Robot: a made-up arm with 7 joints. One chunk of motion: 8 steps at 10 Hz.
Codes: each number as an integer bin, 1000 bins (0 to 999) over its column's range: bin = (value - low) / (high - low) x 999, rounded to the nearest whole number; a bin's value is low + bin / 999 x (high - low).
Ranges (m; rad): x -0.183..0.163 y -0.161..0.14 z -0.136..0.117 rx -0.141..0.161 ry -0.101..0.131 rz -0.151..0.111
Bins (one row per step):
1: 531 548 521 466 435 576
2: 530 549 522 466 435 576
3: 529 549 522 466 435 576
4: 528 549 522 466 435 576
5: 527 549 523 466 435 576
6: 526 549 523 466 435 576
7: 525 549 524 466 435 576
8: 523 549 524 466 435 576
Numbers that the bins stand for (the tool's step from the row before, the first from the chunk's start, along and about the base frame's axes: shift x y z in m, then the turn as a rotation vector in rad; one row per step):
1: 0.00091 0.00411 -0.00406 -0.00013 0.00002 0.00006
2: 0.00056 0.00441 -0.00380 -0.00013 0.00002 0.00006
3: 0.00022 0.00441 -0.00380 -0.00013 0.00002 0.00006
4: -0.00013 0.00441 -0.00380 -0.00013 0.00002 0.00006
5: -0.00048 0.00441 -0.00355 -0.00013 0.00002 0.00006
6: -0.00082 0.00441 -0.00355 -0.00013 0.00002 0.00006
7: -0.00117 0.00441 -0.00330 -0.00013 0.00002 0.00006
8: -0.00186 0.00441 -0.00330 -0.00013 0.00002 0.00006

